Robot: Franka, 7 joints.
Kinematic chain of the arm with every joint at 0, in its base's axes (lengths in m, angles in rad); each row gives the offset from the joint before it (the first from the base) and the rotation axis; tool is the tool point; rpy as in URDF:
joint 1: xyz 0 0 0.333 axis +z
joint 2: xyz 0 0 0 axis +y
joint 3: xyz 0 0 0.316 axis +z
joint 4: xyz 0.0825 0 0 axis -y
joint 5: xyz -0.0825 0 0.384 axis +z
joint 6: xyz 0 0 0 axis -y
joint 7: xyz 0.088 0 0 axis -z
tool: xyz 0 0 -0.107 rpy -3.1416 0 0
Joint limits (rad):
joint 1: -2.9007..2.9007
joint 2: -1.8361..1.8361
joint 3: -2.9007..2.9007
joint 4: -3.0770..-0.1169
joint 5: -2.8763..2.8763
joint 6: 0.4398..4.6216
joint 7: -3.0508..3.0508
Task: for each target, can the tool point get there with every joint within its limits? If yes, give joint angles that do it. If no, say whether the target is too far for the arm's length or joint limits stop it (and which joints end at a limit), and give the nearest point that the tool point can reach.
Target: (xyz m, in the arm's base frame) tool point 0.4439 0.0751 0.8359
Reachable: yes | joints -1.2315 1.0577 2.2545 -1.9185 -0.3211 3.2151 -1.4616
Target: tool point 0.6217 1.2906 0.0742
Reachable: no: too far | nearest point 0.3664 0.7606 0.1805 | short by 0.598 m
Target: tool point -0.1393 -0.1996 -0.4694
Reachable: no: joint limits stop it (at a limit: joint 2) | nearest point -0.1432 -0.2052 -0.3597 | short by 0.110 m
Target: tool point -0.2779 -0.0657 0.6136
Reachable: yes | joints 1.7534 -1.2403 0.8189 -2.0303 0.0314 0.7545 2.2035
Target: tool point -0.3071 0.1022 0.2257
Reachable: yes | joints 1.0632 0.2868 1.9599 -2.8186 -1.4640 1.6870 -0.3442
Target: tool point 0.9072 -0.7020 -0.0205
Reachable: no: too far | nearest point 0.6484 -0.5017 0.0803 | short by 0.342 m
